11 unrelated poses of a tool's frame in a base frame.
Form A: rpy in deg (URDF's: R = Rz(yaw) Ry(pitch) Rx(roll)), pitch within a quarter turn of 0, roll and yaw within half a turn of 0; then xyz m.
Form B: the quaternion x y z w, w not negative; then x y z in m. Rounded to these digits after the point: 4 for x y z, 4 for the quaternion.
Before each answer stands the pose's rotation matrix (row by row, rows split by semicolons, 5 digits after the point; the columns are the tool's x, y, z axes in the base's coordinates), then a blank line. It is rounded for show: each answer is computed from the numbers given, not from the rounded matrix.
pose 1, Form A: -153.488 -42.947 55.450 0.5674 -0.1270 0.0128
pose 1, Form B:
0.41513 0.90950 -0.02190; 0.60289 -0.25699 0.75530; 0.68132 -0.32675 -0.65501

-0.7627 -0.4957 -0.2161 0.3547 0.5674 -0.1270 0.0128
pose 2, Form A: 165.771 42.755 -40.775 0.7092 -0.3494 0.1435
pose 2, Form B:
0.55604 -0.50669 -0.65885; -0.47954 -0.84302 0.24362; -0.67886 0.18048 -0.71174

-0.8819 0.2796 0.3792 0.0179 0.7092 -0.3494 0.1435
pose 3, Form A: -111.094 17.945 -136.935 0.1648 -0.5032 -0.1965
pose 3, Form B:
-0.69504 -0.03574 0.71808; -0.64961 0.45922 -0.60591; -0.30810 -0.88760 -0.34239

-0.2169 0.7900 -0.4726 0.3247 0.1648 -0.5032 -0.1965
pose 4, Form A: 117.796 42.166 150.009 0.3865 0.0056 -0.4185
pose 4, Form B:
-0.64196 -0.28121 0.71331; 0.37050 0.70072 0.60969; -0.67128 0.65568 -0.34564

0.0272 0.8198 0.3859 0.4222 0.3865 0.0056 -0.4185
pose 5, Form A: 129.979 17.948 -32.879 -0.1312 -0.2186 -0.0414
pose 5, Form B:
0.79895 -0.15049 -0.58226; -0.51645 -0.66778 -0.53605; -0.30815 0.72899 -0.61124

0.8772 -0.1901 -0.2538 0.3605 -0.1312 -0.2186 -0.0414
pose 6, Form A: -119.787 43.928 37.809 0.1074 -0.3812 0.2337
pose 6, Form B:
0.56901 -0.17115 -0.80432; 0.44151 -0.76159 0.47440; -0.69375 -0.62506 -0.35778

-0.8198 -0.0824 0.4568 0.3353 0.1074 -0.3812 0.2337
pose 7, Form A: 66.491 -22.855 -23.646 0.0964 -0.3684 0.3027
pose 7, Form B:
0.84412 -0.16627 -0.50972; -0.36960 0.50825 -0.77787; 0.38840 0.84500 0.36758

0.4920 -0.2723 -0.0616 0.8246 0.0964 -0.3684 0.3027
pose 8, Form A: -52.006 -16.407 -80.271 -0.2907 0.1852 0.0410
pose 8, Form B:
0.16211 0.64434 0.74736; -0.94548 -0.11537 0.30455; 0.28246 -0.75598 0.59051

-0.4144 0.1817 -0.6212 0.6398 -0.2907 0.1852 0.0410
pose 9, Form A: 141.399 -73.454 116.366 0.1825 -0.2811 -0.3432
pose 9, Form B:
-0.12647 0.96581 0.22629; 0.25516 -0.18877 0.94829; 0.95859 0.17768 -0.22256

-0.5668 -0.5386 -0.5227 0.3399 0.1825 -0.2811 -0.3432
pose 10, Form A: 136.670 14.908 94.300 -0.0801 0.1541 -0.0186
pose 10, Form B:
-0.07245 0.71213 0.69830; 0.96362 0.23058 -0.13516; -0.25727 0.66310 -0.70293

0.5916 0.7082 0.1864 0.3373 -0.0801 0.1541 -0.0186
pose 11, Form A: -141.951 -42.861 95.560 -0.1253 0.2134 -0.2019
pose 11, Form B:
-0.07102 0.74316 -0.66533; 0.72956 0.49357 0.47343; 0.68022 -0.45178 -0.57723

-0.5032 -0.7317 -0.0074 0.4597 -0.1253 0.2134 -0.2019
